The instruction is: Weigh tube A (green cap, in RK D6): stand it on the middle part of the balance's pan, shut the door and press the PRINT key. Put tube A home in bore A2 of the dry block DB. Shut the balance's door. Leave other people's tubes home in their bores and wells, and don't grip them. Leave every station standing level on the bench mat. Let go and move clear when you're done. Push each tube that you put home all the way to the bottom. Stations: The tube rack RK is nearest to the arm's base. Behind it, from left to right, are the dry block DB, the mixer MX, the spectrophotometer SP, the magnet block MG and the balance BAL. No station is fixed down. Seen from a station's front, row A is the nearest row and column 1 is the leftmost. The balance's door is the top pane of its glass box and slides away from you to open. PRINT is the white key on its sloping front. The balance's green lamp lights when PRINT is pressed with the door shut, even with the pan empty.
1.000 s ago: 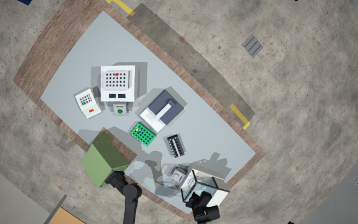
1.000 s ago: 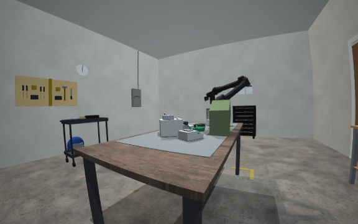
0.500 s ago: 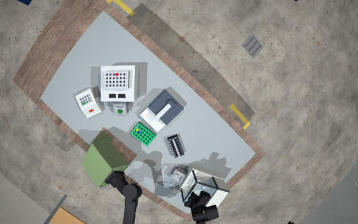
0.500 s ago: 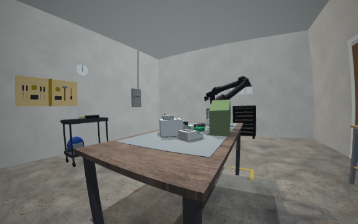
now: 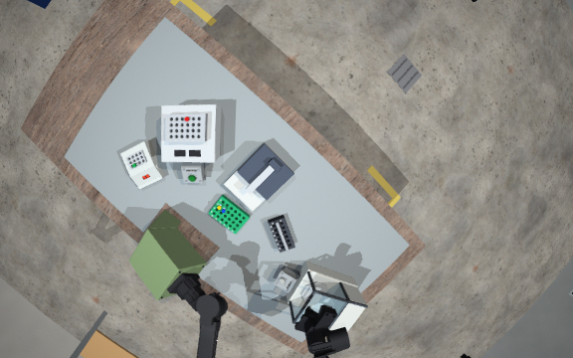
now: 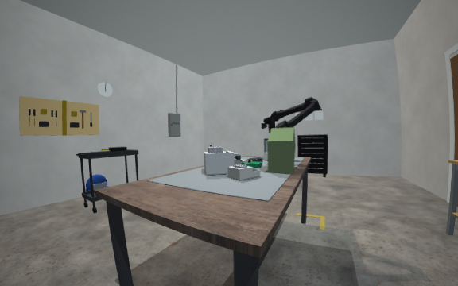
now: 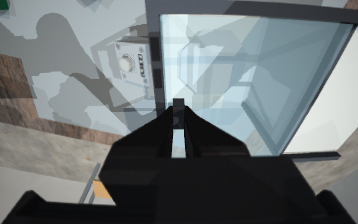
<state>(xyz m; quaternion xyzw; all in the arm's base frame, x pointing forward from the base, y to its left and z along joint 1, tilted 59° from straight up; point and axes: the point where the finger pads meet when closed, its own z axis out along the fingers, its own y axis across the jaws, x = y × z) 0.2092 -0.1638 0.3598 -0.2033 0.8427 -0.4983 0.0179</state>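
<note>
Now: hand 10 mm short of the sliding door, 30 mm to the left of it and 10 mm above it. Round my hand: magnet block MG: 100 mm ahead, 210 mm to the left, 200 mm below; then white print key: 30 mm behind, 80 mm to the left, 150 mm below; then balance pan: 20 mm ahead, 50 mm to the right, 140 mm below.
</note>
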